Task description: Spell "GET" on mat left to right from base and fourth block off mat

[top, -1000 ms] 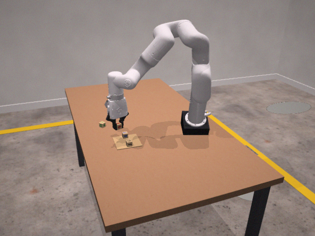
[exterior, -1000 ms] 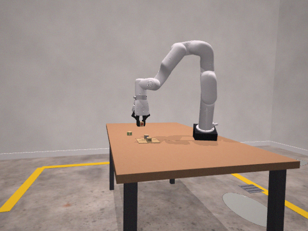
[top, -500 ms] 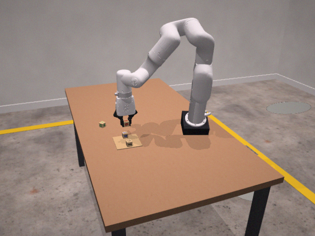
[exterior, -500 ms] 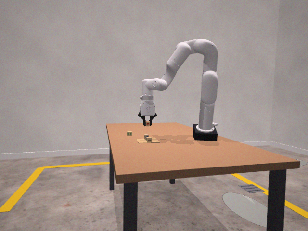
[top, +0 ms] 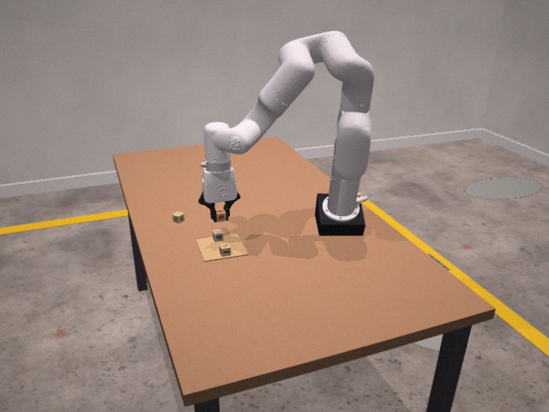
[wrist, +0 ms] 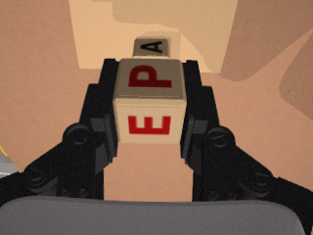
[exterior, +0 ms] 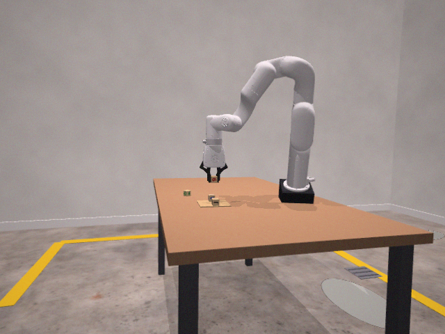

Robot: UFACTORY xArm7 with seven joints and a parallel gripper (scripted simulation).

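My gripper is now 12 cm above the tan mat. From my hand the other things lie so: green-lettered block (23 cm to the right, 11 cm below, 9 cm ahead); then black-lettered block (10 cm below, 5 cm to the left); then red-lettered block (1 cm below).
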